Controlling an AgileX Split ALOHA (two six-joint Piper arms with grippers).
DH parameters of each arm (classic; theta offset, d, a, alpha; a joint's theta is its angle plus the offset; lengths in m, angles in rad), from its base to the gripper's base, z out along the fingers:
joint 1: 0 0.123 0 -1.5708
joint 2: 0.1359 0 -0.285 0
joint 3: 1.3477 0 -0.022 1.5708
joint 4: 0 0.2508 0 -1.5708
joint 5: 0 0 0.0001 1.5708
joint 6: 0 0.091 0 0
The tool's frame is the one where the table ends.
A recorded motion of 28 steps. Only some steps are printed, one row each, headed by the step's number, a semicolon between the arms.
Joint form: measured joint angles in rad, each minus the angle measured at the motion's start. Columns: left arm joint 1, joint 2, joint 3, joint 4, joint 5, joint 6; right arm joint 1, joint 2, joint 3, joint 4, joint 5, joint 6.
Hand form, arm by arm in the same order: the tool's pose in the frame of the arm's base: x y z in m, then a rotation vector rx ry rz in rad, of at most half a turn. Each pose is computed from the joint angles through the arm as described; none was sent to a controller.
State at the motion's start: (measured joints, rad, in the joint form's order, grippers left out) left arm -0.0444 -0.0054 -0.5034 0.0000 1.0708 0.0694; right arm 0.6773 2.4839 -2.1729 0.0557 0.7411 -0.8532
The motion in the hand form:
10: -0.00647 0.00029 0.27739 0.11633 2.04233 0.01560; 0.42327 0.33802 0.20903 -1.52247 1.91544 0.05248
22: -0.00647 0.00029 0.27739 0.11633 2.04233 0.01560; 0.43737 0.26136 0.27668 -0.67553 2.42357 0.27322
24: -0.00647 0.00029 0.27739 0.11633 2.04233 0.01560; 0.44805 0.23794 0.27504 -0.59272 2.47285 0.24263
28: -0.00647 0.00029 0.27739 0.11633 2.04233 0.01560; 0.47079 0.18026 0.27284 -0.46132 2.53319 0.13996
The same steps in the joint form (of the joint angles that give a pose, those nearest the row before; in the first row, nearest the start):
10: 0.0000 0.0000 0.0000 0.0000 0.0000 0.0000; -0.0103 -0.0981 0.0000 0.0042 0.0104 0.1481
22: 0.0000 0.0000 0.0000 0.0000 0.0000 0.0000; -0.1463 -0.2479 0.0000 -0.0033 0.2087 0.8243
24: 0.0000 0.0000 0.0000 0.0000 0.0000 0.0000; -0.1951 -0.2479 0.0001 -0.0157 0.2385 0.8532
28: 0.0000 0.0000 0.0000 0.0000 0.0000 0.0000; -0.3116 -0.2479 0.0001 -0.0557 0.2807 0.8586

